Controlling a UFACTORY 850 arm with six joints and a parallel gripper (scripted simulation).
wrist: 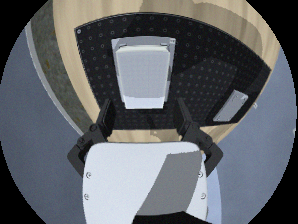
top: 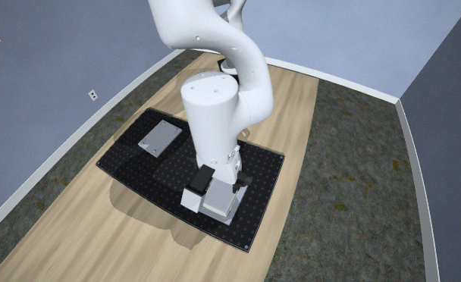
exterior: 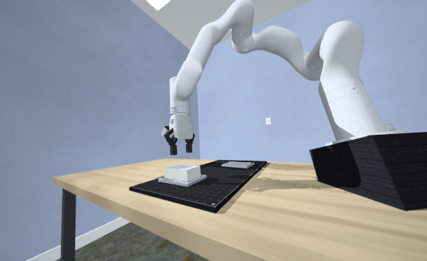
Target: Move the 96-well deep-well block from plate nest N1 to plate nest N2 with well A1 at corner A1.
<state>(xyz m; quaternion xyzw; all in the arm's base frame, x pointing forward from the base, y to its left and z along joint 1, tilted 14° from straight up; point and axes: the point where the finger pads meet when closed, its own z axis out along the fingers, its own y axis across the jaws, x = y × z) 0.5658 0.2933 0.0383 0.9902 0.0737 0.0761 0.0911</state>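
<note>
My gripper is now 8 cm above the white deep-well block. The rest, counted from my hand: plate nest N2 (37 cm to the right, 11 cm below, 6 cm behind); then plate nest N1 (11 cm below).
</note>
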